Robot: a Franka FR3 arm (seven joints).
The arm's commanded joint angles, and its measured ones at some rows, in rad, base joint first. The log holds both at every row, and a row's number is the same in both.
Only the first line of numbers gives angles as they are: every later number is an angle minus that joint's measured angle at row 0.
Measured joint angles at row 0:
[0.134, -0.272, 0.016, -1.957, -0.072, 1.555, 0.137]
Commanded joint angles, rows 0 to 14:
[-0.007, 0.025, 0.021, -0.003, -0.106, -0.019, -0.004]
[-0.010, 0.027, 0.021, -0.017, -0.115, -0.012, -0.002]
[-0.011, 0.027, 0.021, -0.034, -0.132, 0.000, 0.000]
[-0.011, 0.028, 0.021, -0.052, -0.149, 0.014, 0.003]
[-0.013, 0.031, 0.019, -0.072, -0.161, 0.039, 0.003]
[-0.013, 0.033, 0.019, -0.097, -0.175, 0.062, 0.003]
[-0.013, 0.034, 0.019, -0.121, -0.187, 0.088, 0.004]
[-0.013, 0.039, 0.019, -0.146, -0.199, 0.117, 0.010]
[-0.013, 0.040, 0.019, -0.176, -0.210, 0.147, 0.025]
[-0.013, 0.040, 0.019, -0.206, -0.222, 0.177, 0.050]
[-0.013, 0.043, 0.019, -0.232, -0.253, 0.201, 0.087]
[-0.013, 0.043, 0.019, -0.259, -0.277, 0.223, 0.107]
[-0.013, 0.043, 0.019, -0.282, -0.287, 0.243, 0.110]
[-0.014, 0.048, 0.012, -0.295, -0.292, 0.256, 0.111]
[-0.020, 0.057, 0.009, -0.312, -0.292, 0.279, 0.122]
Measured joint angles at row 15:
[0.000, 0.064, 0.008, -0.247, -0.264, 0.214, 0.089]
